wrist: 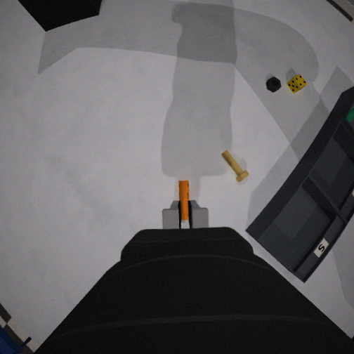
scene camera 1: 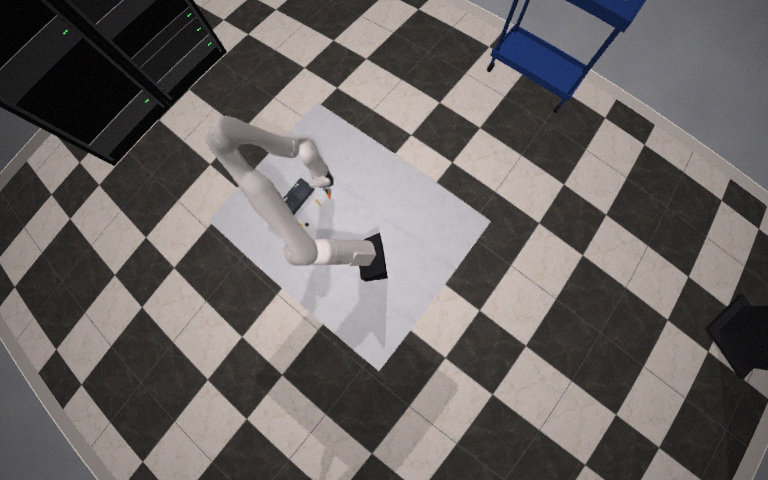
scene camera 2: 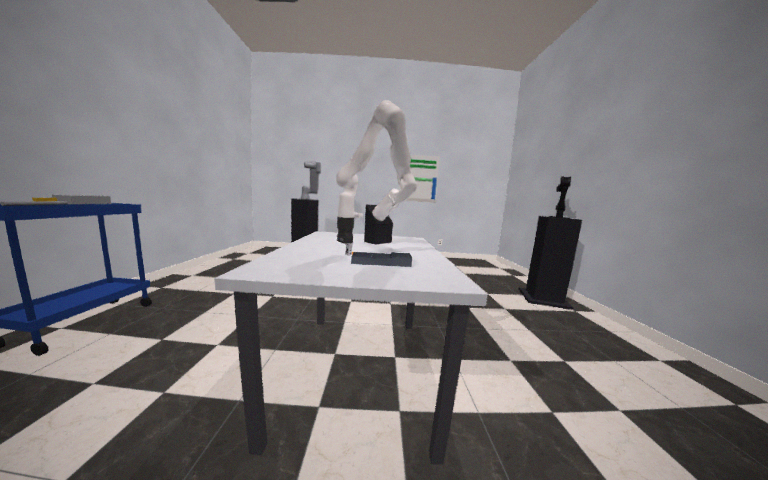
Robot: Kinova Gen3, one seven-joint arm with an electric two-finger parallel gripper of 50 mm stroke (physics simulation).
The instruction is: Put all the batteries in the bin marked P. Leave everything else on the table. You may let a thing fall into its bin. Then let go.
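Where they show: gripper, fingertip midpoint: [scene camera 1: 328, 192] [scene camera 2: 348, 254]; arm's base at its link origin: [scene camera 1: 367, 252] [scene camera 2: 378, 215].
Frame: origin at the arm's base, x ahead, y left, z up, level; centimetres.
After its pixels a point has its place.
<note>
My gripper [wrist: 184, 209] [scene camera 2: 348, 250] {x 38.9, y 0.2, z -17.6 cm} is shut on an orange battery [wrist: 184, 195] [scene camera 1: 329, 194] {x 37.4, y 0.5, z -16.7 cm}, low over the table; the battery's far end sticks out beyond the fingertips. A dark divided bin tray [wrist: 322, 142] [scene camera 1: 298, 195] {x 45.7, y 13.6, z -16.9 cm} [scene camera 2: 381, 259] {x 47.6, y 19.8, z -15.1 cm} stands beside the gripper, on the right in the wrist view. Its near compartment bears the label S [wrist: 321, 248]. A green object [wrist: 350, 114] shows partly in the tray's far compartment, cut off by the view edge. The mark P does not show.
A yellowish bolt [wrist: 234, 165] [scene camera 1: 318, 202] {x 36.9, y 7.0, z -16.7 cm} lies between the battery and the tray. A black nut [wrist: 273, 84] [scene camera 1: 306, 224] {x 30.5, y 17.3, z -16.8 cm} and a yellow die with black dots [wrist: 297, 83] lie further off. The arm's black base [scene camera 1: 374, 266] {x -6.7, y 0.7, z 2.2 cm} stands on the white table [scene camera 1: 419, 198] {x 12.3, y -34.7, z -17.6 cm} [scene camera 2: 351, 288] {x 74.7, y 19.9, z -17.9 cm}.
</note>
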